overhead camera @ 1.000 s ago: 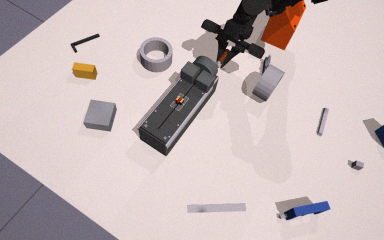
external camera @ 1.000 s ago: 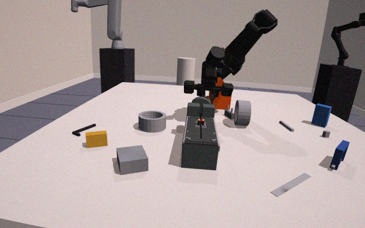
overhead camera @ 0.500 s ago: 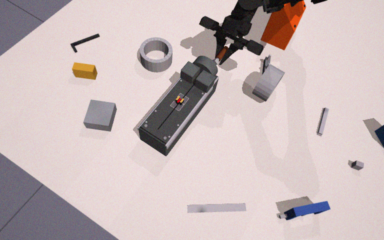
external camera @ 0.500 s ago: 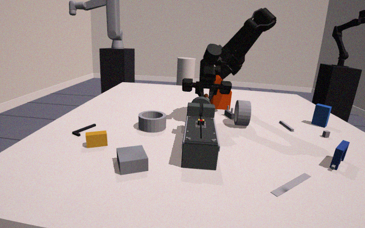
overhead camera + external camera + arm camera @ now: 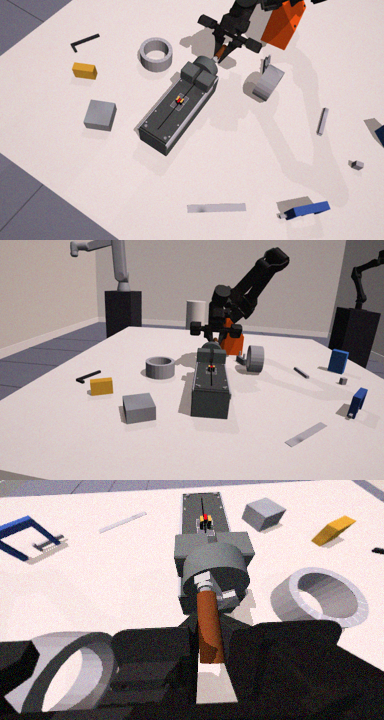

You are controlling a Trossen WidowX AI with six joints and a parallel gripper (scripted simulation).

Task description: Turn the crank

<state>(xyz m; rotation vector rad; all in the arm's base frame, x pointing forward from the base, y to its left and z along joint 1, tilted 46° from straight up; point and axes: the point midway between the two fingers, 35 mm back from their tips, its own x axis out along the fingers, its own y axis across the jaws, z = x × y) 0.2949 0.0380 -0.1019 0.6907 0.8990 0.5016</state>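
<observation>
The red pointer lies 17 cm ahead of my gripper tip and 1 cm below it. From my gripper tip the other things lie so: grey cube 32 cm ahead, 16 cm to the right, 7 cm below; then yellow block 30 cm to the right, 24 cm ahead, 7 cm below; then crank handle 3 cm above, 2 cm behind.
</observation>
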